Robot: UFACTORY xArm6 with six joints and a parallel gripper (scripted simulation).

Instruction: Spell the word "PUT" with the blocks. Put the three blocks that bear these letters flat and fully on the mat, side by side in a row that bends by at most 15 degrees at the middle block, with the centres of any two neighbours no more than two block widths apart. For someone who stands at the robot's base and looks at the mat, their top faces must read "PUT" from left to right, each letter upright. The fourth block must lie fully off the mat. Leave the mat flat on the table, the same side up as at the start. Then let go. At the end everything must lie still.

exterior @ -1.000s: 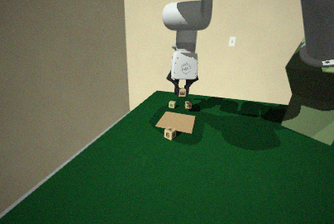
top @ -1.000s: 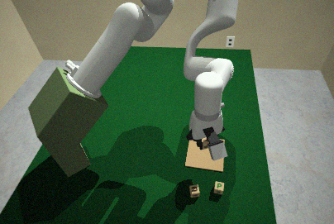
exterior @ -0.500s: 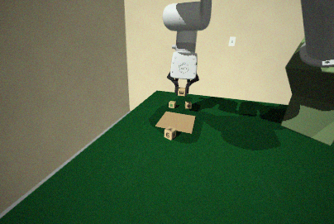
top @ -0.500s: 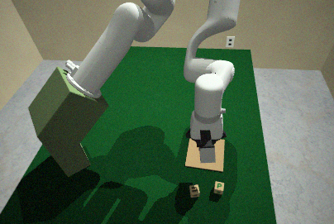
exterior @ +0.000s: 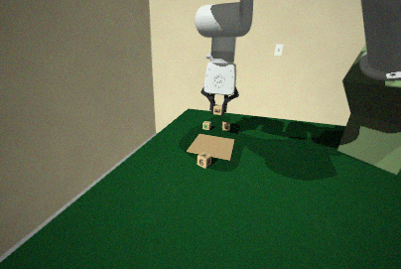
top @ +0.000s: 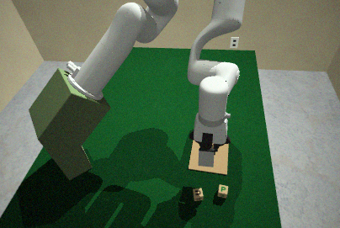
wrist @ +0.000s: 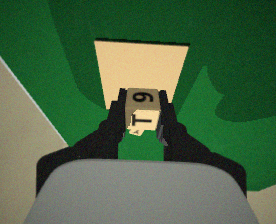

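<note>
My gripper is now 120 mm above the mat, 50 mm to the right of it and 10 mm past it. Round my hand: P block (110 mm below, 80 mm ahead, 70 mm to the right).
</note>
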